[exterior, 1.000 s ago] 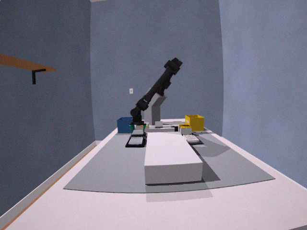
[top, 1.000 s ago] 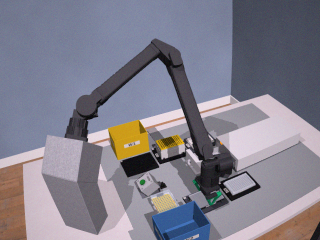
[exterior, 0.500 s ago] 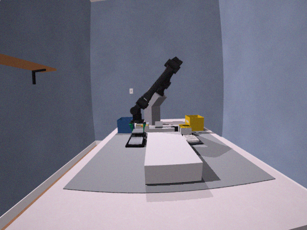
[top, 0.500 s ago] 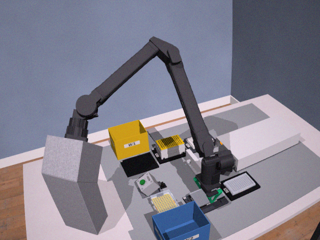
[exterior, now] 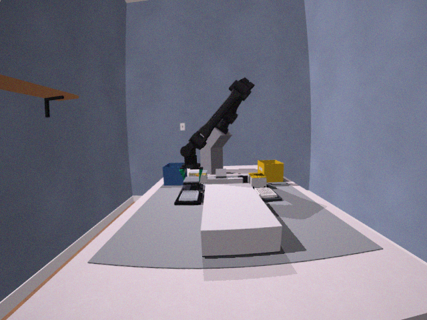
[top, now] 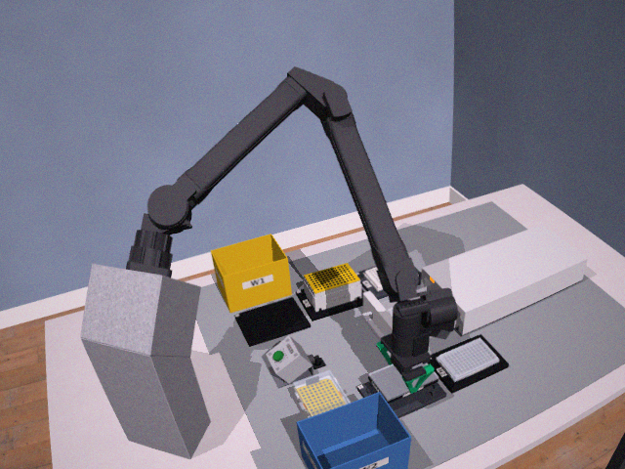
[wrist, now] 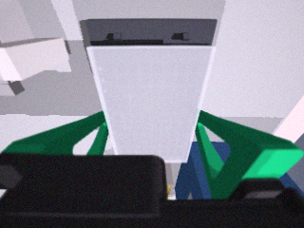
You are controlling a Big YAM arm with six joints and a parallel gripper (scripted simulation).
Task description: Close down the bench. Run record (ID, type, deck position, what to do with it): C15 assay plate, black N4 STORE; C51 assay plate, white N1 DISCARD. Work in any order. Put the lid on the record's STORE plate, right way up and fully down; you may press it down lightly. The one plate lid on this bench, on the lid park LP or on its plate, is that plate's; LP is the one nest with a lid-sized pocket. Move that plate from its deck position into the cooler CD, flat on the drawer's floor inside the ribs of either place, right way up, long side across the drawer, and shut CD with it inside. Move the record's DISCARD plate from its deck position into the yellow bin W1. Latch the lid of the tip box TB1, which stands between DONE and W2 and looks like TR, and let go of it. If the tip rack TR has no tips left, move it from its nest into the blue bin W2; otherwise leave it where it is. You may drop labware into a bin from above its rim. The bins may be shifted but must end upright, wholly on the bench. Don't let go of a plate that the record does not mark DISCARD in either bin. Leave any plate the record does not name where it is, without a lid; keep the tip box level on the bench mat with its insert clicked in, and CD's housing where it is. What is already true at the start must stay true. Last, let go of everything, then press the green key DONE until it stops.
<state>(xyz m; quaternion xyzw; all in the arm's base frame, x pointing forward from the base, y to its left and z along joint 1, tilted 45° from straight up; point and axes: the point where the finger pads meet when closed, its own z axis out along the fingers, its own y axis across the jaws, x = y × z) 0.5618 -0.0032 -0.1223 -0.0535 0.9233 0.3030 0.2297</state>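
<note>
Now: hand 130 mm short of the cooler drawer, 230 mm to the right of it and 30 mm above it. Round my hand: black plate: right at my hand; then tip box TB1: 180 mm behind, 20 mm to the right, 10 mm below; then clear plate lid: right at my hand.
</note>
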